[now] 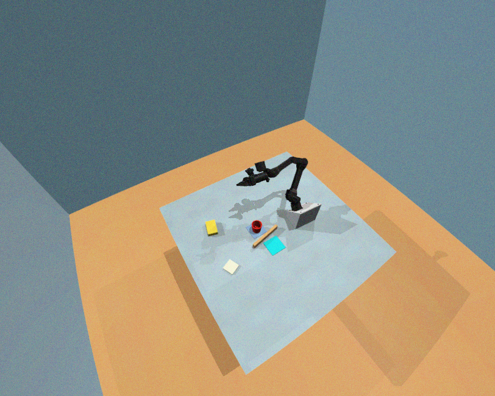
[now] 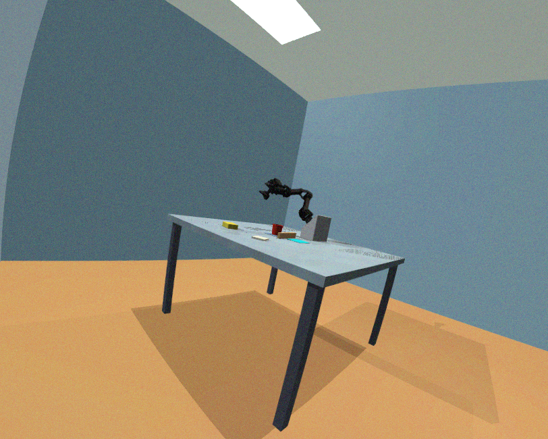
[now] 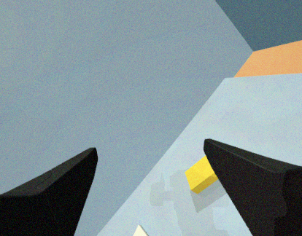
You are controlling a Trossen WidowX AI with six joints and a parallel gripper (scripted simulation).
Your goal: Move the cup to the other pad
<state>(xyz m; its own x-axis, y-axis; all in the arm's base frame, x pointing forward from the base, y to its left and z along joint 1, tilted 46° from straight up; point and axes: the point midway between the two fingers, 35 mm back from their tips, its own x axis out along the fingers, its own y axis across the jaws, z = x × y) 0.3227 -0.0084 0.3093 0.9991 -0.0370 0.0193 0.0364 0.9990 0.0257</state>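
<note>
The cup lies 50 mm behind my gripper tip, 190 mm to the left of it and 280 mm below it. From my gripper tip the other things lie so: pale blue pad 50 mm behind, 190 mm to the left, 320 mm below; yellow block 240 mm ahead, 50 mm to the left, 300 mm below; wooden bar 80 mm behind, 280 mm to the left, 310 mm below.
</note>
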